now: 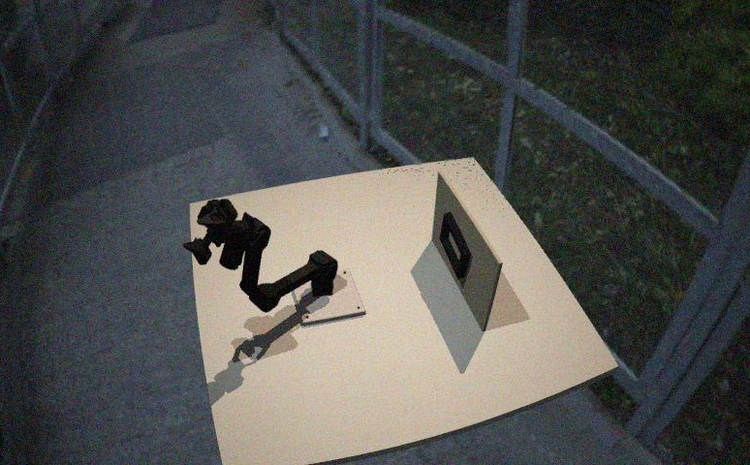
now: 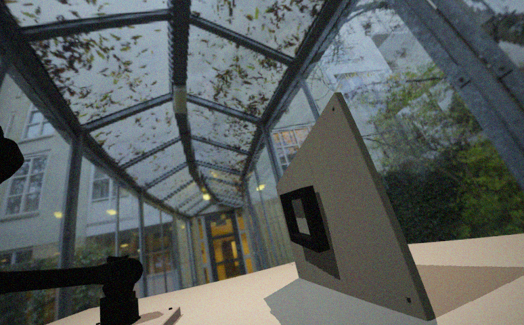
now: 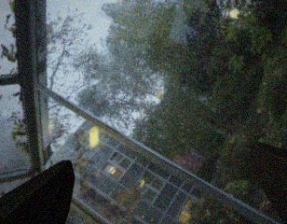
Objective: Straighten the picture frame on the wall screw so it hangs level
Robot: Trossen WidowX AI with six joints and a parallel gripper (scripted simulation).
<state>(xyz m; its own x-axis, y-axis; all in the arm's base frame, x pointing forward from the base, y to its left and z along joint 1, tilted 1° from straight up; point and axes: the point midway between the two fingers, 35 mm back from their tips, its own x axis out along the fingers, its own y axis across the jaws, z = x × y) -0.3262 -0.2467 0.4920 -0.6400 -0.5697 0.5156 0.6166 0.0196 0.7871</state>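
My gripper tip is now 780 mm short of the black picture frame, 250 mm to the right of it and 370 mm above it. Also, from my gripper tip: grey wall panel (800 mm ahead, 230 mm to the left, 380 mm below).
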